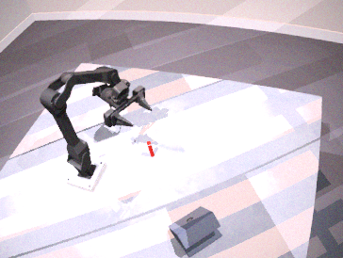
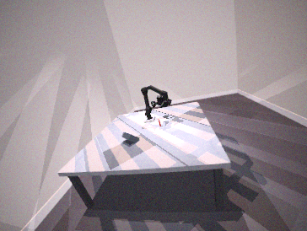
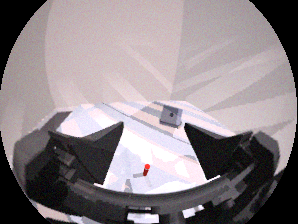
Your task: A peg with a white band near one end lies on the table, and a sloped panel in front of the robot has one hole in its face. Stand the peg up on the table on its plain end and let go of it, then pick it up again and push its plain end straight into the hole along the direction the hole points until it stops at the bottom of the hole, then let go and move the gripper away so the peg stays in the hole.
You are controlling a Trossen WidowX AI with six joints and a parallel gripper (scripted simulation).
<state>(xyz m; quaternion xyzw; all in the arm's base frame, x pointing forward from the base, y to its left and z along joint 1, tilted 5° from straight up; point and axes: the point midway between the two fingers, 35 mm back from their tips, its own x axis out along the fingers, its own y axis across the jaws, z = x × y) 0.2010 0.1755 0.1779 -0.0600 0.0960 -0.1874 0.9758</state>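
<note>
Now: gripper tip 16 cm above the red peg and 1 cm past it. Also, from my gripper tip: sloped grey panel 27 cm to the right, 24 cm ahead, 17 cm below.
</note>
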